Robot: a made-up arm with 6 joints. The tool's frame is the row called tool.
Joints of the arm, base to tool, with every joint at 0 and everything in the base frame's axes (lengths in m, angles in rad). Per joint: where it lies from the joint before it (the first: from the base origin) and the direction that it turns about. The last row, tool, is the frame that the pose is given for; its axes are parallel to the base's.
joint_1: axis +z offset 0 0 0.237
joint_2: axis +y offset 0 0 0
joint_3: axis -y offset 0 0 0.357
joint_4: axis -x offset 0 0 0
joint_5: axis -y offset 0.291 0 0
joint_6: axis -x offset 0 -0.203 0
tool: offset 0 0 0
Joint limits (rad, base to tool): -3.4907..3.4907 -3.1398..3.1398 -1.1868..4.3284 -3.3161..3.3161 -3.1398..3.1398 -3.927..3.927
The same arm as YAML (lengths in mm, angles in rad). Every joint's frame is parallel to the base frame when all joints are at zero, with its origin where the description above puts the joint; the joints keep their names.
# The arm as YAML. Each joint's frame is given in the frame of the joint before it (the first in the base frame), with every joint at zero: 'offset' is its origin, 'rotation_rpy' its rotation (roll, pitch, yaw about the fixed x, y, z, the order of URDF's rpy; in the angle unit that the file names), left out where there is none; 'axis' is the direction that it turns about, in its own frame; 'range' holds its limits. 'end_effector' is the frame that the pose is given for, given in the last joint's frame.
length_unit: mm
angle_unit: rad
chain:
  - id: joint_1
    offset: [0.0, 0.0, 237.0]
    axis: [0.0, 0.0, 1.0]
    range: [-3.4907, 3.4907]
  - id: joint_2
    offset: [0.0, 0.0, 0.0]
    axis: [0.0, 1.0, 0.0]
    range: [-3.1398, 3.1398]
  - id: joint_3
    offset: [0.0, 0.0, 357.0]
    axis: [0.0, -1.0, 0.0]
    range: [-1.1868, 4.3284]
  - id: joint_4
    offset: [0.0, 0.0, 0.0]
    axis: [-1.0, 0.0, 0.0]
    range: [-3.3161, 3.3161]
  - id: joint_5
    offset: [291.0, 0.0, 0.0]
    axis: [0.0, -1.0, 0.0]
    range: [-3.1398, 3.1398]
  - id: joint_6
    offset: [0.0, -203.0, 0.0]
    axis: [-1.0, 0.0, 0.0]
    range: [-3.927, 3.927]
end_effector:
  offset: [0.0, 0.0, 0.0]

